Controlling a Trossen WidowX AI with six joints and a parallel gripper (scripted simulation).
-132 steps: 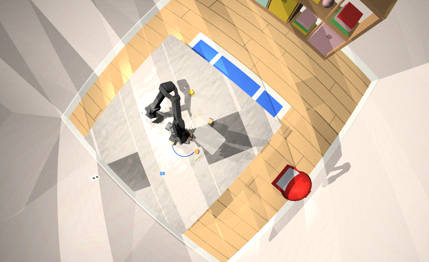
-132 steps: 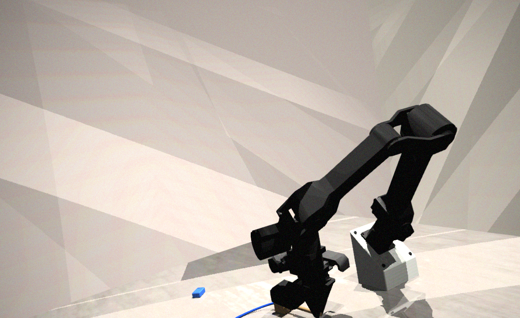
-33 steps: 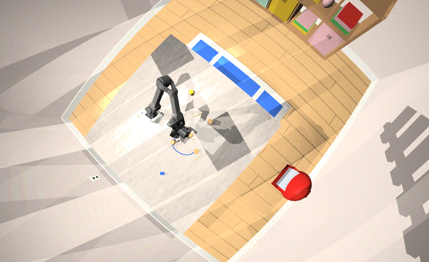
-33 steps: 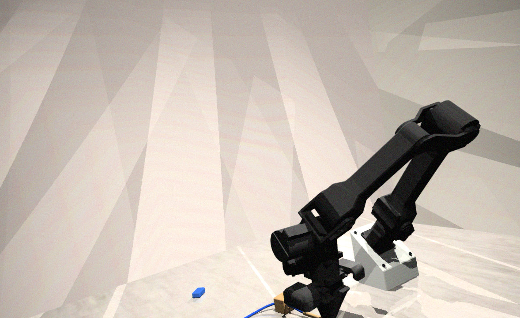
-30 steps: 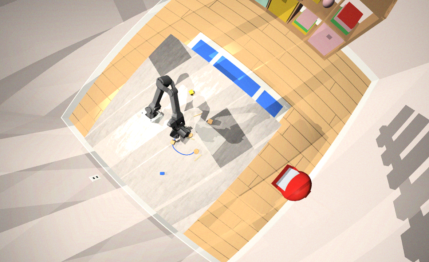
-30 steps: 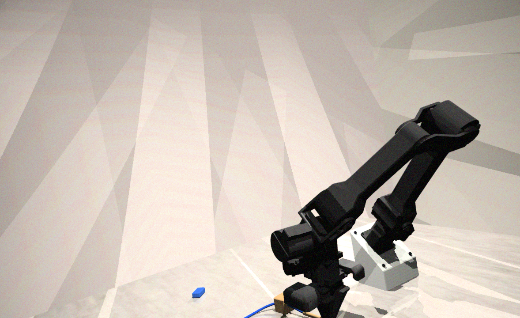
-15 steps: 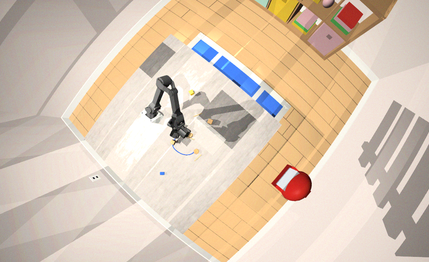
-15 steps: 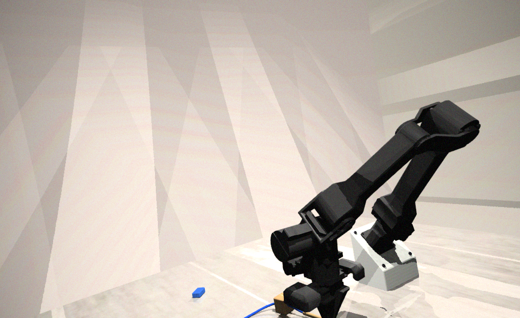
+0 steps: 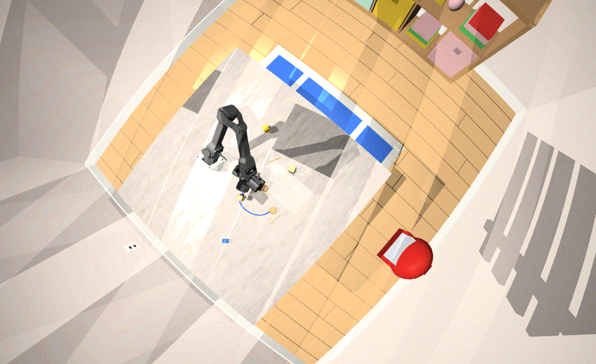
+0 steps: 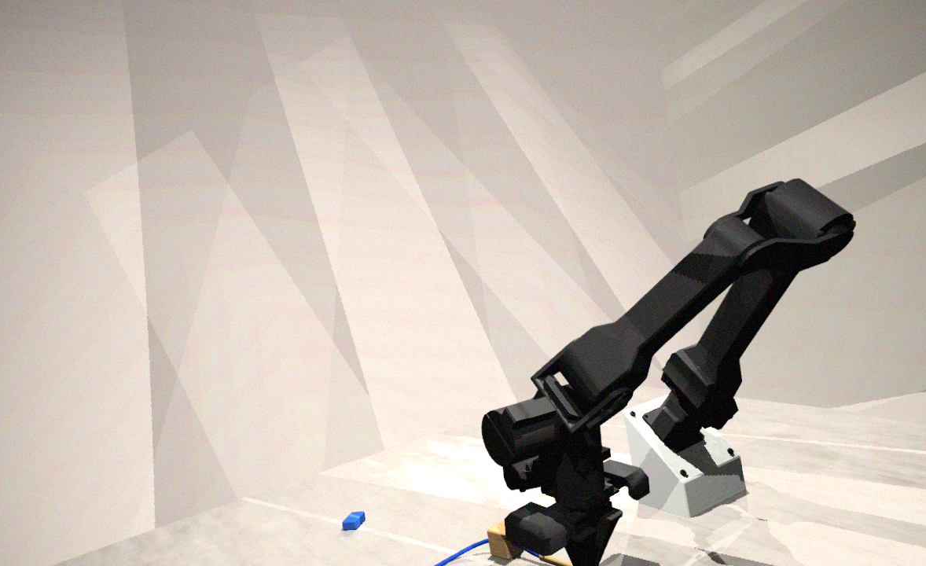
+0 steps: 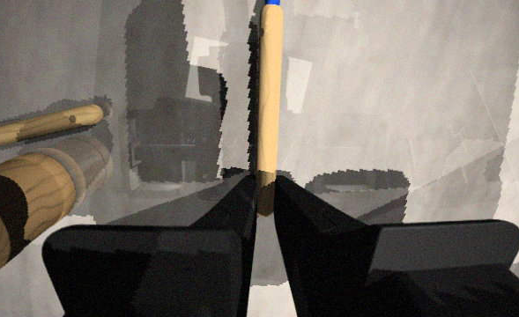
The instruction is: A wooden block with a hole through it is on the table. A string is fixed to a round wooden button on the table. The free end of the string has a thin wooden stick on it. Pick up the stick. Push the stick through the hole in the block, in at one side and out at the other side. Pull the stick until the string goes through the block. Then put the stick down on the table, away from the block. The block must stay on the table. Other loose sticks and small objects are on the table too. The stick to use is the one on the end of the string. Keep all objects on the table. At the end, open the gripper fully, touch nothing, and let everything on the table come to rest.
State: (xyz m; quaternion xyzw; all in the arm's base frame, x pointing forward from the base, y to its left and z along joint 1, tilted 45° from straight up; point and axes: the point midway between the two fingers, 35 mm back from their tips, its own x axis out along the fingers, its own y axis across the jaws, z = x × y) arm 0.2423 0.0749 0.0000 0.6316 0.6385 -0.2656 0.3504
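Now: the wooden cylinder 100 mm ahead of my gripper tip, 10 mm to the left of it and 20 mm above it. The rest, counted from my gripper tip: yellow cube 120 mm behind, 290 mm to the left, 20 mm above; round button 210 mm ahead, 60 mm to the right, 10 mm above; blue piece 100 mm ahead, 400 mm to the right, 10 mm above.
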